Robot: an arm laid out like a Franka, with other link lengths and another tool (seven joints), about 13 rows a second.
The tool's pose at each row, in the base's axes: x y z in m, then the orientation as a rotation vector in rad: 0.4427 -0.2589 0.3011 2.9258 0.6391 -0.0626; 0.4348 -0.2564 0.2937 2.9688 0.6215 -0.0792; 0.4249 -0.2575 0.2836 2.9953 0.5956 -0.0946; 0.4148 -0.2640 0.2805 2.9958 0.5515 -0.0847; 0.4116 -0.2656 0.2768 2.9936 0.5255 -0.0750; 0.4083 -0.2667 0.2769 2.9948 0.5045 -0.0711
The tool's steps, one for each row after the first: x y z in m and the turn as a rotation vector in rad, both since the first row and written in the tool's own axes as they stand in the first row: -0.0056 -0.0065 0.0070 0.0407 -0.0030 0.0157; -0.0143 -0.0110 0.0173 0.0641 -0.0093 0.0347; -0.0260 -0.0098 0.0214 0.0559 -0.0068 0.0636; -0.0293 -0.0102 0.0253 0.0483 -0.0033 0.0807; -0.0327 -0.0106 0.0254 0.0458 -0.0024 0.0947
